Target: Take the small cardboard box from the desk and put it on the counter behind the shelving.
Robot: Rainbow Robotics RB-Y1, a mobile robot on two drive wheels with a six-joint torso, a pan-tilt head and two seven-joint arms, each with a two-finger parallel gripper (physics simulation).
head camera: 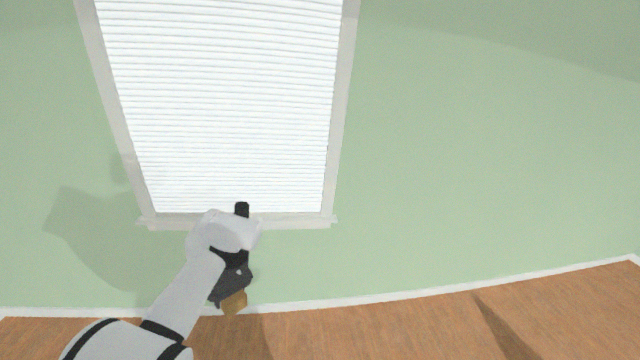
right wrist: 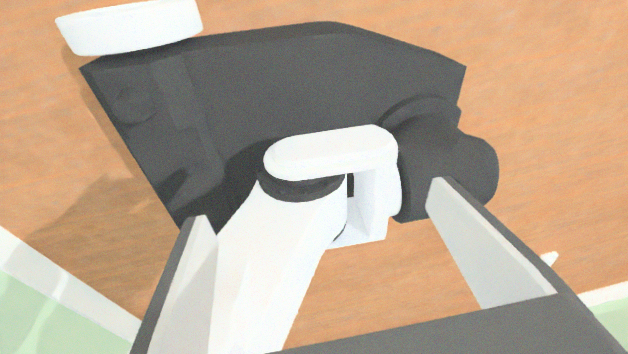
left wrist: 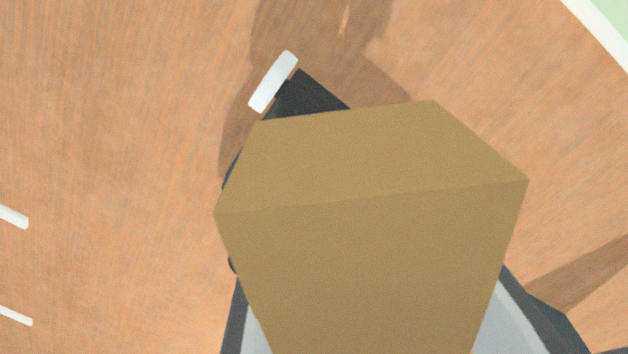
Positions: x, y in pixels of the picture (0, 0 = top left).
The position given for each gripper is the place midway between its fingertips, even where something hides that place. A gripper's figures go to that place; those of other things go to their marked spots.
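While the left gripper (head camera: 229, 299) is 70 cm from the lens, a window with white blinds (head camera: 206, 110) stands 88 cm from the lens.
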